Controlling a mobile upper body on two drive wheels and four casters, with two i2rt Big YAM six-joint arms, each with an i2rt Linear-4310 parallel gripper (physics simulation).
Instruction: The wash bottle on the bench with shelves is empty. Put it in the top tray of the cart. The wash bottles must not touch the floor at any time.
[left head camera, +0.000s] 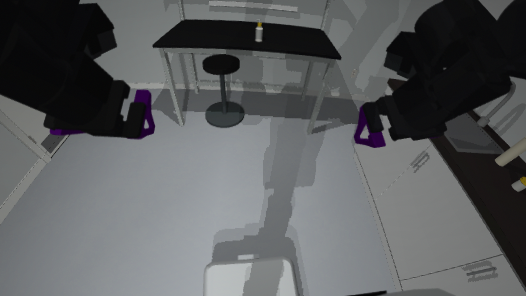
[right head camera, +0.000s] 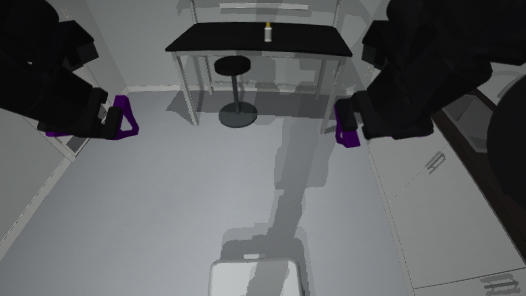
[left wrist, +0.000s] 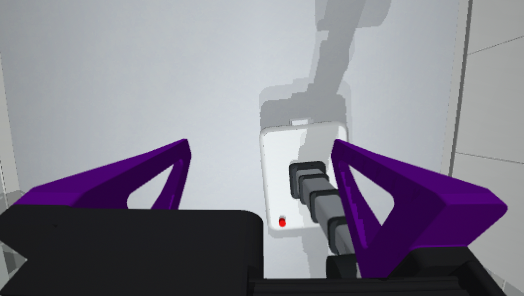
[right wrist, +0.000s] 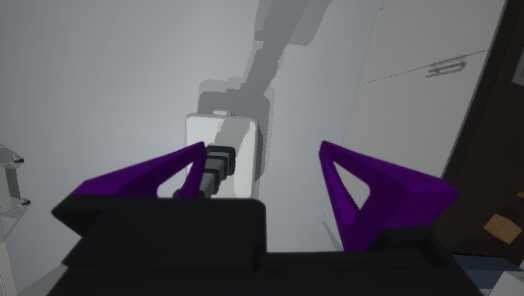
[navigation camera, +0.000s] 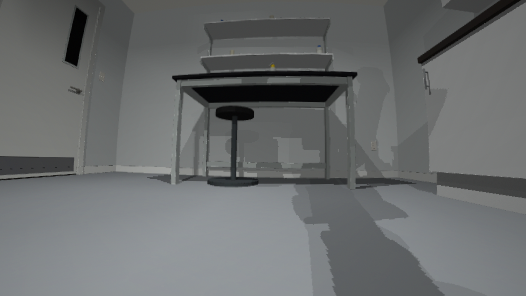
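Observation:
A white wash bottle with a yellow top stands upright on the black-topped bench, across the room. My left gripper is open and empty, held in the air far from the bottle. My right gripper is open and empty, also in the air far from the bench. The cart's top tray does not show in the head or navigation views. A light frame with dark wheels at the right wrist view's left edge may be part of the cart.
A black stool stands at the bench front, left of centre. Shelves with small bottles rise above the bench. A dark counter on white cabinets runs along the right, bearing another yellow-topped bottle. A door is at the left.

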